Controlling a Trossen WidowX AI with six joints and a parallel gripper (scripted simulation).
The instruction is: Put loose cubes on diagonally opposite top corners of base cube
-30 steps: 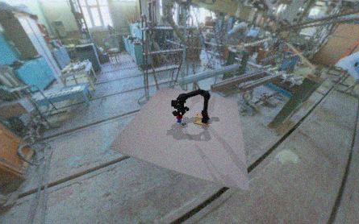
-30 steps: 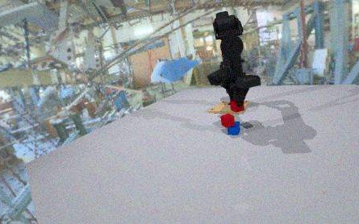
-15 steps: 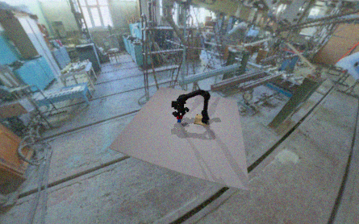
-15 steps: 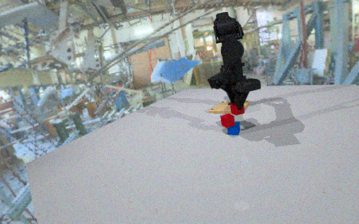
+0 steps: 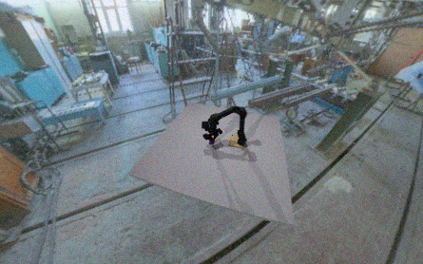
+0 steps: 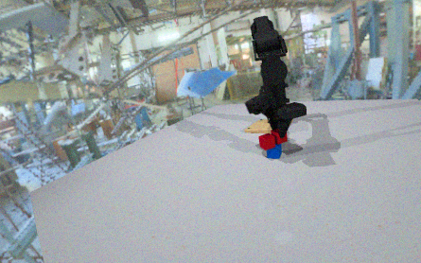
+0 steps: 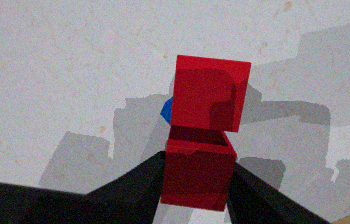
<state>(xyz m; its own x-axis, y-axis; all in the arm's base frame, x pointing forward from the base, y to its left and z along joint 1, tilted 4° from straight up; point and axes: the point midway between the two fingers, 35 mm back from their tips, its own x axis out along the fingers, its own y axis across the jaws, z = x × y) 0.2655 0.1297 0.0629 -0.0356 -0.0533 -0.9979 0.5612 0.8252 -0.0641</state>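
Now: gripper tip 40 mm above the blue base cube, 20 mm short of it and 10 mm to the left of it.
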